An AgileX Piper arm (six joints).
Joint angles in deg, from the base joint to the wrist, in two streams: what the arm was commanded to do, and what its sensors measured. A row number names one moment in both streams.
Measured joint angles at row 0:
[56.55, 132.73, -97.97, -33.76, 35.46, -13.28]
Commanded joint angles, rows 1 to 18:
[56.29, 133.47, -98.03, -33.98, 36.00, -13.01]
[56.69, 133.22, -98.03, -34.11, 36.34, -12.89]
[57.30, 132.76, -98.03, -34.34, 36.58, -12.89]
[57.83, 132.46, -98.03, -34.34, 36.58, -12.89]
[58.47, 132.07, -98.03, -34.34, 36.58, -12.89]
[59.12, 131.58, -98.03, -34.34, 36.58, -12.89]
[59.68, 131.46, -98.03, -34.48, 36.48, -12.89]
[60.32, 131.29, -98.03, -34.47, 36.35, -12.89]
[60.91, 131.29, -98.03, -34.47, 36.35, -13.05]
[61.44, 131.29, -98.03, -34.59, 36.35, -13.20]
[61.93, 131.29, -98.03, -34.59, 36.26, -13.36]
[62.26, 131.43, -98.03, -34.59, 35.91, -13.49]
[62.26, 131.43, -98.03, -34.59, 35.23, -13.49]
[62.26, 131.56, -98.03, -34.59, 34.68, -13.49]
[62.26, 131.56, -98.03, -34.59, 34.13, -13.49]
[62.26, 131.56, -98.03, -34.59, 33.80, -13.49]
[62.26, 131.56, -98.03, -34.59, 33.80, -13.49]
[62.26, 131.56, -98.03, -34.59, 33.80, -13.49]
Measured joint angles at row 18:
[62.35, 131.93, -98.08, -34.49, 34.55, -13.29]
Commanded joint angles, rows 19 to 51:
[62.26, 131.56, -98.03, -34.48, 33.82, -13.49]
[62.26, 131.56, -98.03, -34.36, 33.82, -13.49]
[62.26, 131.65, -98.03, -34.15, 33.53, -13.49]
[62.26, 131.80, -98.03, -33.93, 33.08, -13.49]
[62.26, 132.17, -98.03, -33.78, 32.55, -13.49]
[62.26, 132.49, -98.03, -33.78, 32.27, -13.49]
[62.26, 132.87, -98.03, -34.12, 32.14, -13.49]
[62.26, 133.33, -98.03, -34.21, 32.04, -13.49]
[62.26, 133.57, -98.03, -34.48, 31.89, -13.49]
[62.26, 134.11, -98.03, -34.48, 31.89, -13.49]
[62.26, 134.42, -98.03, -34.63, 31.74, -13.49]
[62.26, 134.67, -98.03, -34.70, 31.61, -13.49]
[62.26, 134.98, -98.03, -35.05, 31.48, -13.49]
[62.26, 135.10, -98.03, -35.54, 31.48, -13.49]
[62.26, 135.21, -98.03, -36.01, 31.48, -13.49]
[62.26, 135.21, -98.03, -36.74, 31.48, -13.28]
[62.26, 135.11, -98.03, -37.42, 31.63, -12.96]
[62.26, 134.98, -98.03, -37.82, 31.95, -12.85]
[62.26, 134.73, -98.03, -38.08, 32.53, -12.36]
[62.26, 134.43, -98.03, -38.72, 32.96, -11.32]
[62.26, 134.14, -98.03, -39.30, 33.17, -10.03]
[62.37, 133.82, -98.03, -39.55, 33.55, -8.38]
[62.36, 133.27, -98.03, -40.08, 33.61, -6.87]
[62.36, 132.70, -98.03, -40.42, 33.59, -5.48]
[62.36, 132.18, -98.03, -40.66, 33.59, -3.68]
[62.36, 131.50, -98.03, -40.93, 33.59, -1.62]
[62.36, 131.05, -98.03, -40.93, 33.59, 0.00]
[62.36, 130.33, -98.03, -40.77, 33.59, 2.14]
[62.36, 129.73, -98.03, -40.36, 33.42, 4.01]
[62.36, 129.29, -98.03, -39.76, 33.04, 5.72]
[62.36, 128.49, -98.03, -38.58, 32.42, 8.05]
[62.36, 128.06, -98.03, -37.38, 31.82, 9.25]
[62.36, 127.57, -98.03, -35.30, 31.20, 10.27]
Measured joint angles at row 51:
[62.47, 130.06, -98.08, -39.65, 33.08, 4.10]
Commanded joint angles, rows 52 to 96:
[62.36, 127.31, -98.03, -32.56, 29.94, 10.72]
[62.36, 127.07, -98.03, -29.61, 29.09, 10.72]
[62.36, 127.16, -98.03, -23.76, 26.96, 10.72]
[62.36, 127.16, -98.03, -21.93, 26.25, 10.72]
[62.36, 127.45, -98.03, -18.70, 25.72, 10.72]
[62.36, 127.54, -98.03, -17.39, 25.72, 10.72]
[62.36, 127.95, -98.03, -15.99, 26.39, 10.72]
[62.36, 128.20, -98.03, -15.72, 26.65, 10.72]
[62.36, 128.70, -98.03, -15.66, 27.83, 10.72]
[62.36, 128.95, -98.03, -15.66, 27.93, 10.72]
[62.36, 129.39, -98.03, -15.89, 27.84, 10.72]
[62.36, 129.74, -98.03, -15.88, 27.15, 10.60]
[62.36, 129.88, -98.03, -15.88, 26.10, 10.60]
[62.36, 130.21, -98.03, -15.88, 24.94, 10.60]
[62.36, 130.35, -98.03, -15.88, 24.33, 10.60]
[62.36, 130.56, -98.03, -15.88, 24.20, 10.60]
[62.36, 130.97, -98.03, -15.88, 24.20, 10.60]
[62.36, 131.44, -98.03, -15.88, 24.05, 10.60]
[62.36, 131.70, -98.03, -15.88, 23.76, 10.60]
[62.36, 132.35, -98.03, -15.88, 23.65, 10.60]
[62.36, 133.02, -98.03, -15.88, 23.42, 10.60]
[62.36, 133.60, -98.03, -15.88, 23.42, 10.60]
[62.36, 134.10, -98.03, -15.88, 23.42, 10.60]
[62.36, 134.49, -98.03, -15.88, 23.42, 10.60]
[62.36, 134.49, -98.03, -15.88, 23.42, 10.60]
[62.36, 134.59, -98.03, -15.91, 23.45, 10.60]
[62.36, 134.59, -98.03, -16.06, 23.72, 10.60]
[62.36, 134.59, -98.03, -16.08, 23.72, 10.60]
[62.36, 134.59, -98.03, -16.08, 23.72, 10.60]
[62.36, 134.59, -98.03, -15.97, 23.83, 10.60]
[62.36, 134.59, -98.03, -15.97, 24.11, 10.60]
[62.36, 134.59, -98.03, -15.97, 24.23, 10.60]
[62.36, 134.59, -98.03, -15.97, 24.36, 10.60]
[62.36, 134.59, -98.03, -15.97, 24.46, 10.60]
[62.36, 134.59, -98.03, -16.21, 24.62, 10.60]
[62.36, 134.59, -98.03, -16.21, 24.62, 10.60]
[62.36, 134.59, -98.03, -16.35, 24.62, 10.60]
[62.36, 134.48, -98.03, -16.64, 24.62, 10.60]
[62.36, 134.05, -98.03, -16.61, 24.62, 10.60]
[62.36, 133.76, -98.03, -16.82, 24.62, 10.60]
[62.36, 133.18, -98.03, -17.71, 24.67, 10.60]
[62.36, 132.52, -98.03, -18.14, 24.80, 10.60]
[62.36, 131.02, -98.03, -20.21, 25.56, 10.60]
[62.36, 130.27, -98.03, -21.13, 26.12, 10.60]
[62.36, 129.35, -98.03, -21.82, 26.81, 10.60]
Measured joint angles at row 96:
[62.37, 133.14, -97.87, -18.30, 26.42, 10.98]
